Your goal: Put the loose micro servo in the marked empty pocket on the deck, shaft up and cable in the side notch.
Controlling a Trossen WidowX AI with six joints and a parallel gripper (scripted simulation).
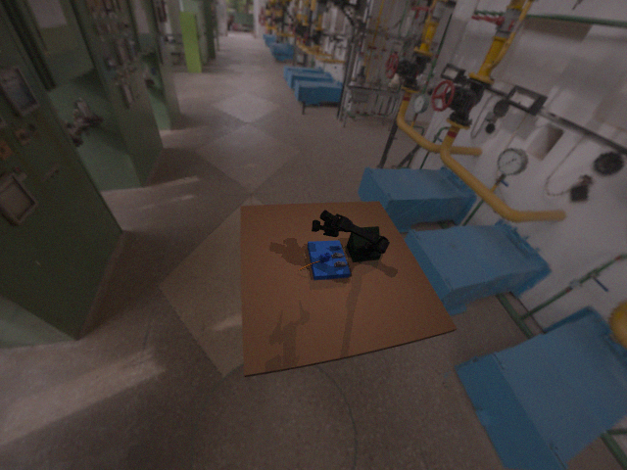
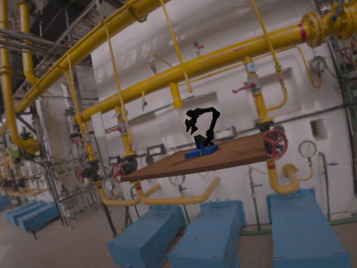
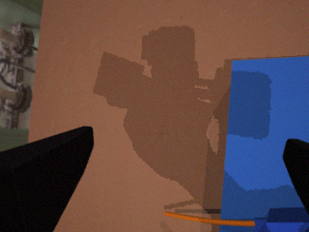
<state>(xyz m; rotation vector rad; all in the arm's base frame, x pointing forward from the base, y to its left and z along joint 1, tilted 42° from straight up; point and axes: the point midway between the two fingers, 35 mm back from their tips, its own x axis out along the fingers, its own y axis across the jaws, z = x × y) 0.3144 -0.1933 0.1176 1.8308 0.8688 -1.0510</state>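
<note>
Now: the blue robot deck 220 mm below my gripper tip, 50 mm to the left of it and 50 mm behind it.
</note>
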